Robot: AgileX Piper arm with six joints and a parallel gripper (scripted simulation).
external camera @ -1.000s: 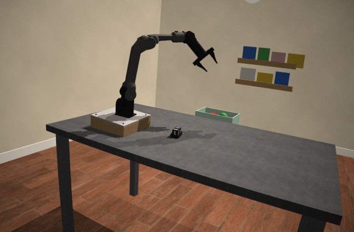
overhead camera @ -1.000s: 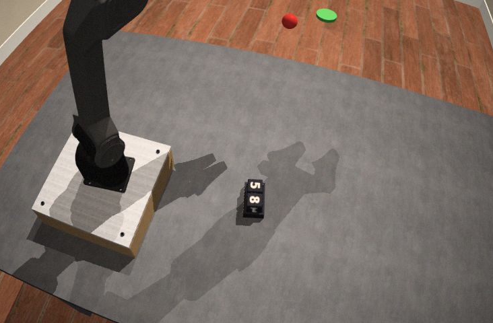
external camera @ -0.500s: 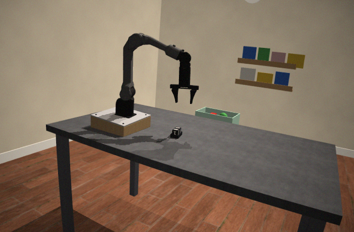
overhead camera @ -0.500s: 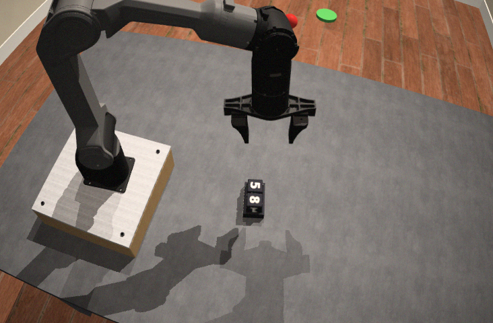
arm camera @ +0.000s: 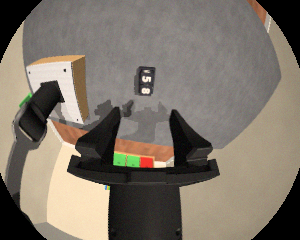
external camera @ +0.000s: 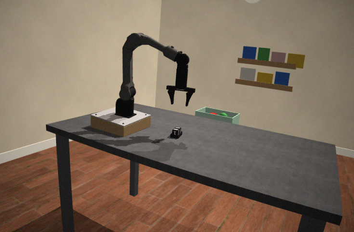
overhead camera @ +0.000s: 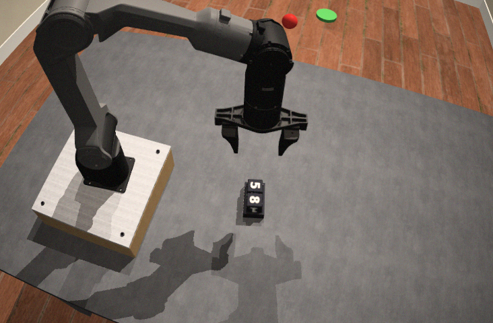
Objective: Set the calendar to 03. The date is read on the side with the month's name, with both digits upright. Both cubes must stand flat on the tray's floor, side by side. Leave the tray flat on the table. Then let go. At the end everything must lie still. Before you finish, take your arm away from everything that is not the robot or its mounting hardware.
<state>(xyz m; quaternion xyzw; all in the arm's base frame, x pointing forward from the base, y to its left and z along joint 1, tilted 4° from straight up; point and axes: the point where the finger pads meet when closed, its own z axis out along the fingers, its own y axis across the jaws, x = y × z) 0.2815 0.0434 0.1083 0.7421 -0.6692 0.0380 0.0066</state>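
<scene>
Now: the black cube 14 cm below my hand. The rest, counted from my hand: dark tray (16 cm below, 2 cm to the right).
</scene>
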